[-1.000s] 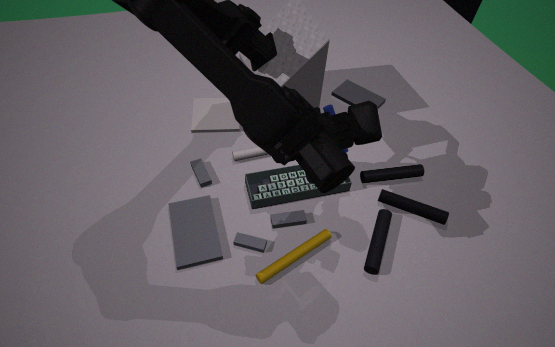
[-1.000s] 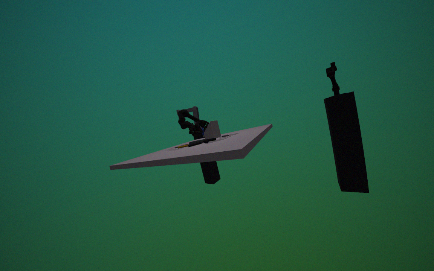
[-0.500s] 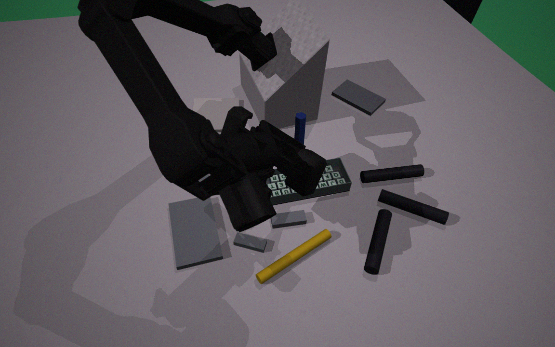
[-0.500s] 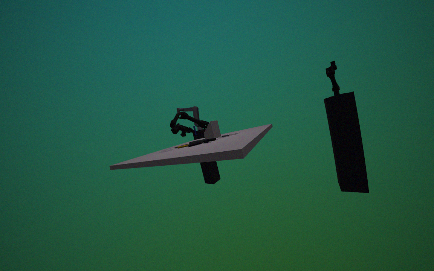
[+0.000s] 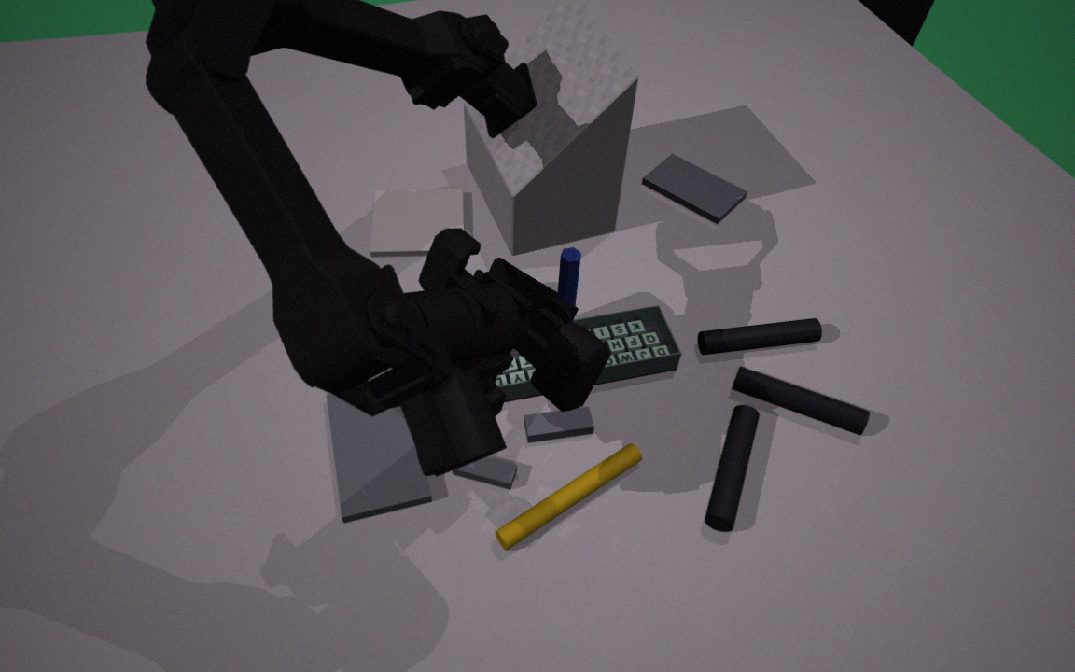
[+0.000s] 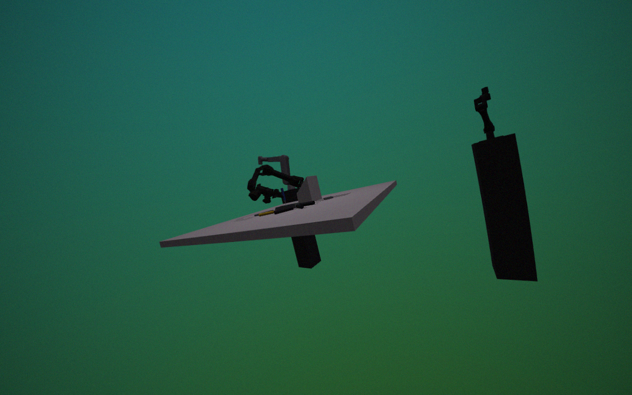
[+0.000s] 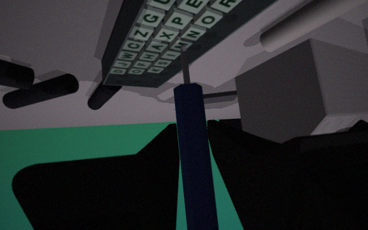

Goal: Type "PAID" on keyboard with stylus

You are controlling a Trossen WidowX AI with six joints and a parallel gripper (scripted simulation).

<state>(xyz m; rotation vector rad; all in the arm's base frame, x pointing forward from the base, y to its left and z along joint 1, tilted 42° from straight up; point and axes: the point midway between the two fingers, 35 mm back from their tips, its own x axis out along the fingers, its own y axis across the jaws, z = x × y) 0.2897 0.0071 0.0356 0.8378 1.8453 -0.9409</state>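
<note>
Now: gripper tip 100 mm past the pale cylinder, 50 mm to the left of it and 80 mm above it. Round my gripper tip: stylus 10 mm below; yellow cylinder 150 mm ahead, 20 mm to the right, 80 mm below; grey slab 230 mm behind, 210 mm to the left, 80 mm below.
</note>
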